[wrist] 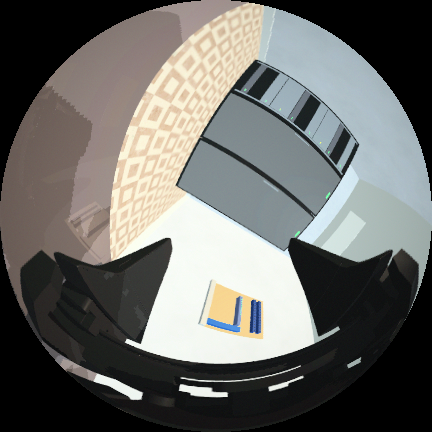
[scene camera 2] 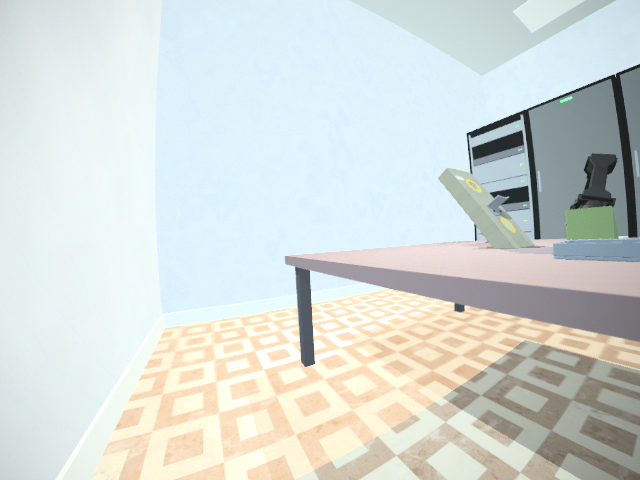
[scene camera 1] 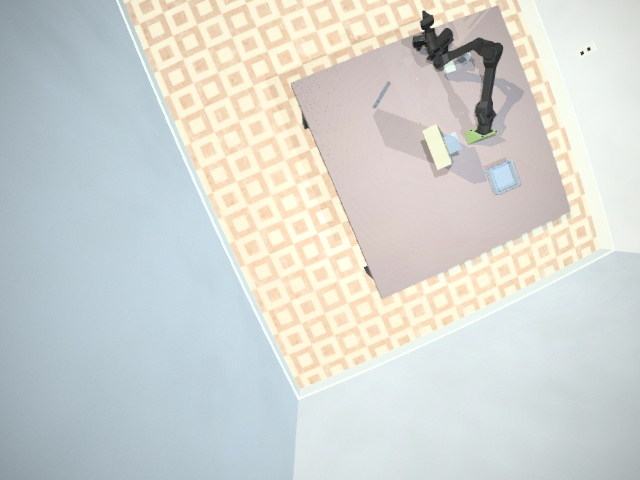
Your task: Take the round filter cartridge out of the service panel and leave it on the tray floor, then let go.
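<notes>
The service panel (scene camera 1: 436, 147) (scene camera 2: 467, 204) is a pale block leaning at a slant on the table, with two yellow rings and a blue-grey fitting (scene camera 1: 451, 143) (scene camera 2: 497, 205) on its face. I cannot tell whether a ring marks the round filter cartridge. The light blue tray (scene camera 1: 509, 188) (scene camera 2: 594, 250) lies near the panel. My gripper (scene camera 1: 418, 28) (wrist: 232, 244) is open and empty, at the table's far edge in the first scene view, well away from panel and tray. Panel and tray do not show in the wrist view.
My arm's base stands on a green block (scene camera 1: 472, 137) (scene camera 2: 591, 223) between panel and tray. A small white block (scene camera 1: 449, 67) and a grey-blue thing (scene camera 1: 464, 57) lie beneath the arm. A thin blue-grey bar (scene camera 1: 381, 94) lies on the table. Grey cabinets (wrist: 270, 145) stand beyond.
</notes>
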